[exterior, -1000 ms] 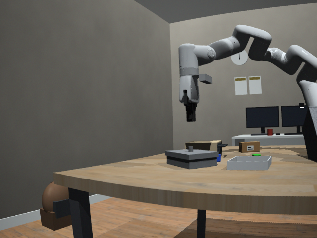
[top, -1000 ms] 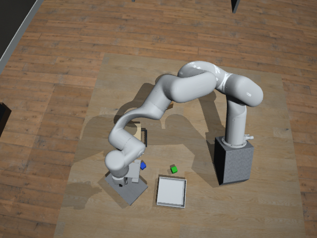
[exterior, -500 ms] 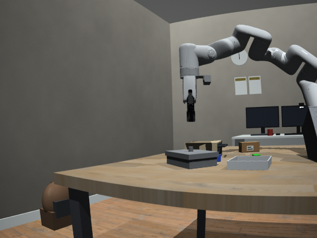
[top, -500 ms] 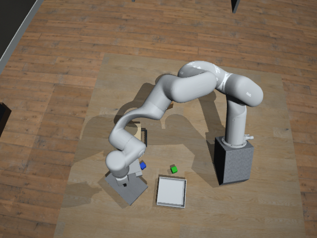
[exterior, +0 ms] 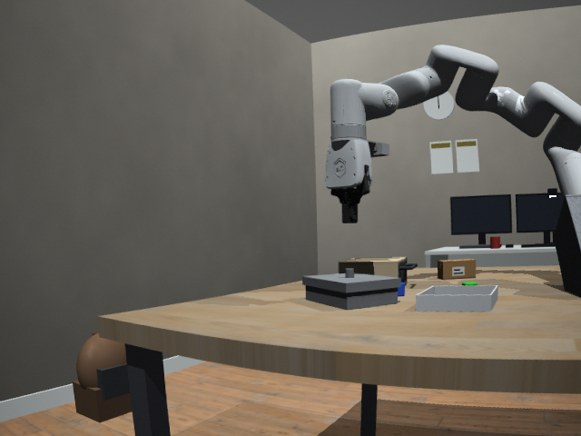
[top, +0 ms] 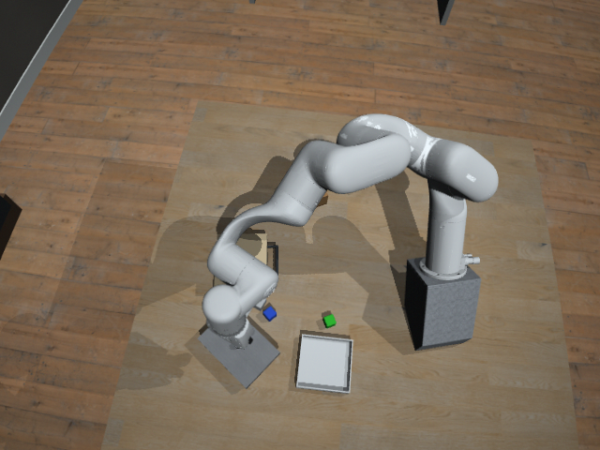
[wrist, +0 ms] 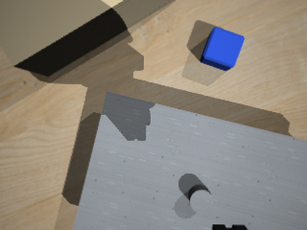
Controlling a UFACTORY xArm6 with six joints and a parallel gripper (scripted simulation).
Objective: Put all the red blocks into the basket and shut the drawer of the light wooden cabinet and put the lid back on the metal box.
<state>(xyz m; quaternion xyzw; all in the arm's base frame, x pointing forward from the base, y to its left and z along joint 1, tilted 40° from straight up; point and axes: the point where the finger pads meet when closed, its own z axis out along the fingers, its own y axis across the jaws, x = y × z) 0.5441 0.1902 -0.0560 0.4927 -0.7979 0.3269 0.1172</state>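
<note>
The grey lid lies 14 cm below my hand. From my hand the other things lie so: light wooden cabinet 24 cm to the right, 15 cm below; grey metal box 16 cm below; drawer 2 cm behind, 24 cm to the right, 15 cm below.
</note>
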